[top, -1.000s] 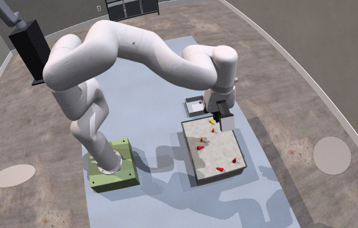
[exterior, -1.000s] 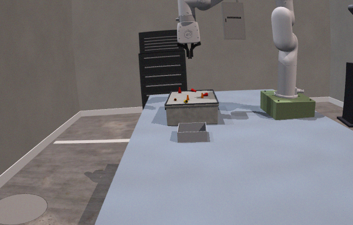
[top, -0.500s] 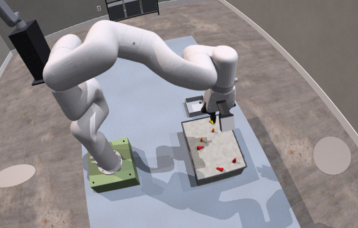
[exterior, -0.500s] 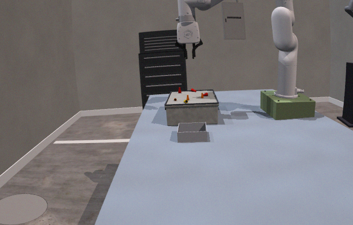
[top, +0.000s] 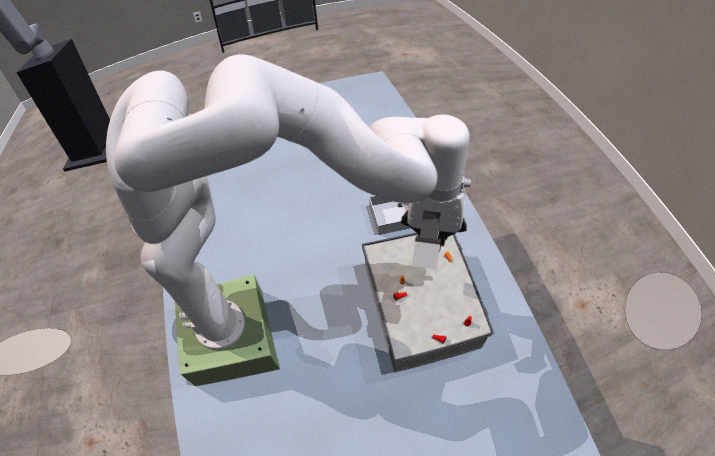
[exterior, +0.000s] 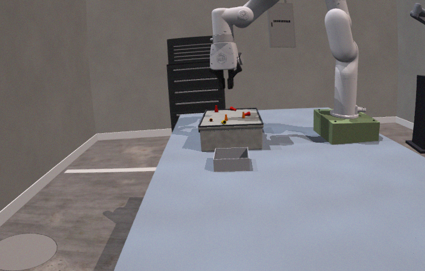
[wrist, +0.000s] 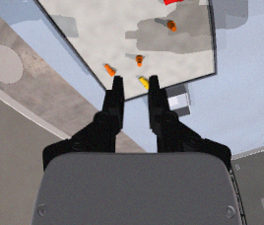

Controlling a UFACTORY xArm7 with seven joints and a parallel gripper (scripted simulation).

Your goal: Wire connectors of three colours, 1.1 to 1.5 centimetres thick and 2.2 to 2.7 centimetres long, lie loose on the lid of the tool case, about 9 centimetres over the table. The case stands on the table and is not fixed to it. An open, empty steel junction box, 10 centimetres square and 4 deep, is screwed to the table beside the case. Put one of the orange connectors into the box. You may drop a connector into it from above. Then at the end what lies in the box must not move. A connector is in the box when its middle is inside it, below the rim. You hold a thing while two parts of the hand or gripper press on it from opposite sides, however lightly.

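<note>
Right now the yellow connector is 130 mm below my hand and 80 mm to the left of it. Round my hand: tool case: 160 mm below, 30 mm to the right.
</note>
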